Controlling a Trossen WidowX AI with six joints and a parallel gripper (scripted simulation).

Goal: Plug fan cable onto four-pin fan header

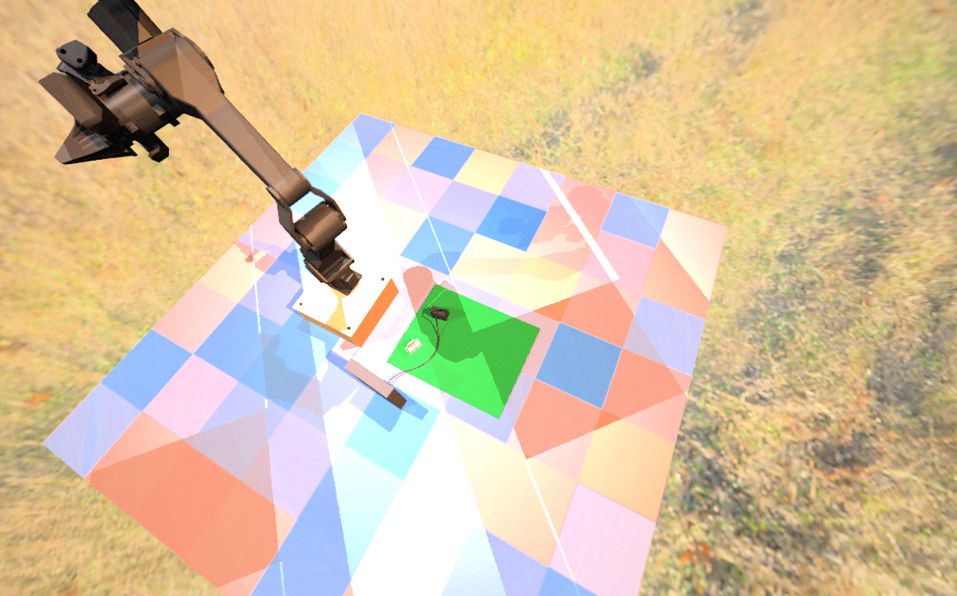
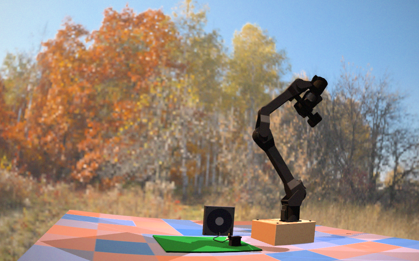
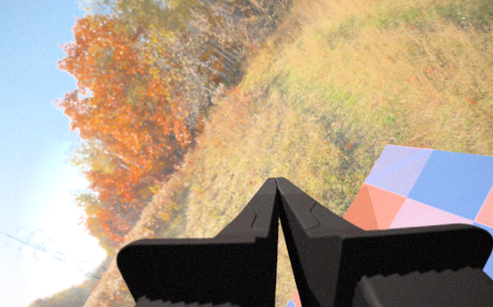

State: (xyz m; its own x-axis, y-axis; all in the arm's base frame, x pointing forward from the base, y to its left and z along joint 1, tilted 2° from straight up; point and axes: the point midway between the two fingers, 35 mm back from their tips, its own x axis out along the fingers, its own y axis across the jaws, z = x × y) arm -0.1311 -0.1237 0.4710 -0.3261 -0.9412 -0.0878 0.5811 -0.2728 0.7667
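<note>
Now: gripper tip 52 cm above the dark plug, 37 cm short of it and 22 cm to the right of it. From my gripper tip the other things lie so: four-pin header 54 cm below, 36 cm ahead, 12 cm to the left; then black fan 48 cm below, 36 cm ahead; then green board 56 cm below, 47 cm ahead, 18 cm to the left.
</note>
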